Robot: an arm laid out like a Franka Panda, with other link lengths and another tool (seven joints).
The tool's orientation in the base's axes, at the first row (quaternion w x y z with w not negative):
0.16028 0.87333 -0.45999 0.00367
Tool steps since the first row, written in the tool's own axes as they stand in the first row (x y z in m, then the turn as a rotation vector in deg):
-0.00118 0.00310 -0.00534 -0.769 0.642 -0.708
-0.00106 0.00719 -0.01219 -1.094 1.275 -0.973
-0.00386 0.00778 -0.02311 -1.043 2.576 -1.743
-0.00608 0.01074 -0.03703 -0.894 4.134 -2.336
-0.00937 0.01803 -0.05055 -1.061 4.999 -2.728
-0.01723 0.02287 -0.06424 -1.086 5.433 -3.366
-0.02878 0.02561 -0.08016 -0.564 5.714 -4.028
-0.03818 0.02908 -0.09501 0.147 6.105 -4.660
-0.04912 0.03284 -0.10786 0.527 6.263 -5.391
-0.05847 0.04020 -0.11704 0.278 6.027 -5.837
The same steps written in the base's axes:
-0.00242 0.00083 0.00574 -0.860 0.480 0.731
-0.00468 0.00053 0.01339 -1.520 0.483 1.107
-0.00523 0.00556 0.02348 -2.428 -0.023 2.205
-0.00693 0.00973 0.03716 -3.512 -0.793 3.222
-0.01278 0.01237 0.05150 -4.250 -1.003 3.807
-0.01928 0.02001 0.06461 -4.523 -1.030 4.529
-0.02590 0.03234 0.07869 -4.355 -1.409 5.315
-0.03202 0.04227 0.09229 -4.170 -2.005 6.132
-0.03954 0.05271 0.10384 -3.975 -2.186 6.927
-0.04956 0.05895 0.11315 -3.866 -1.736 7.247

